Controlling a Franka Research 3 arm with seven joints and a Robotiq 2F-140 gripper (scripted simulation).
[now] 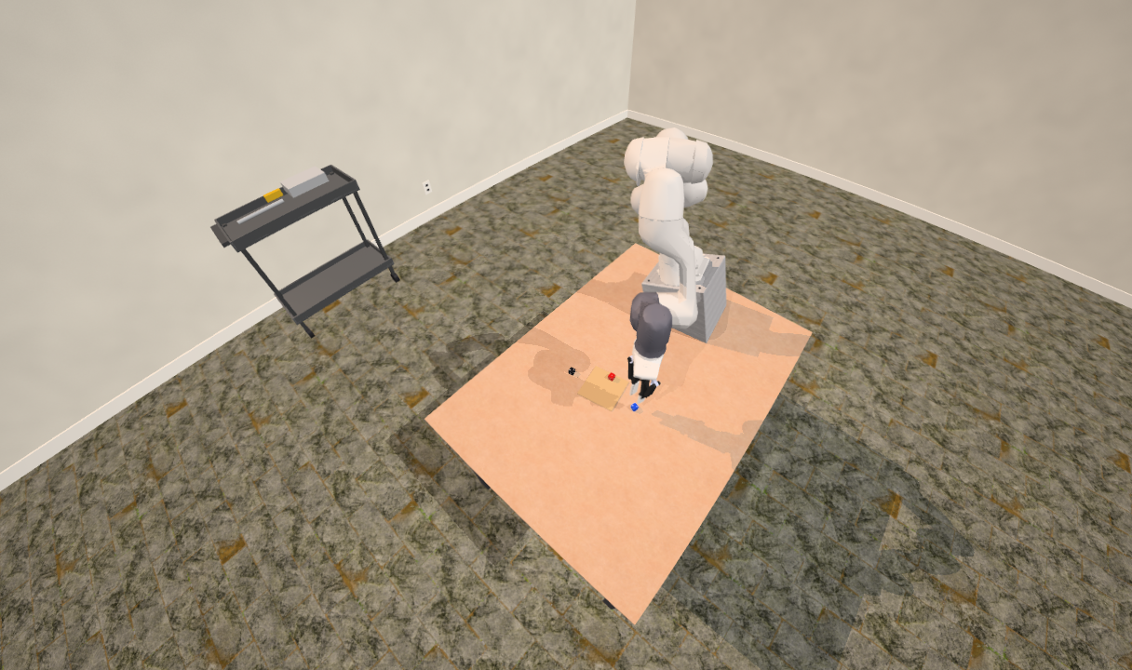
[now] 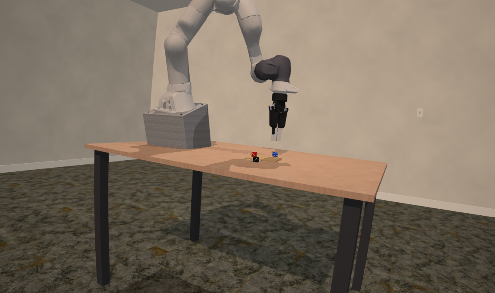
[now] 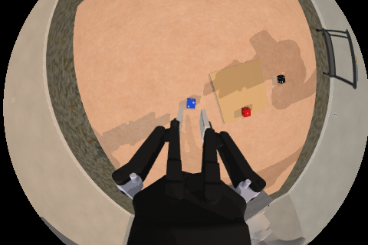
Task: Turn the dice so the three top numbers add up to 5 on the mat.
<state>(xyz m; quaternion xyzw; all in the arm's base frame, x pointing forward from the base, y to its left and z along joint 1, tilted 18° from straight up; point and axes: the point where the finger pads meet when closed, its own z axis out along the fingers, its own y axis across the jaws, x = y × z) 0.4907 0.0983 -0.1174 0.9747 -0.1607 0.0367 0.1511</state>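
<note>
The blue die is 10 cm below my hand. From my hand the other things lie so: black die 2 cm ahead, 27 cm to the right, 10 cm below; then tan mat 13 cm to the right, 11 cm below; then red die 5 cm behind, 13 cm to the right, 9 cm below.
</note>
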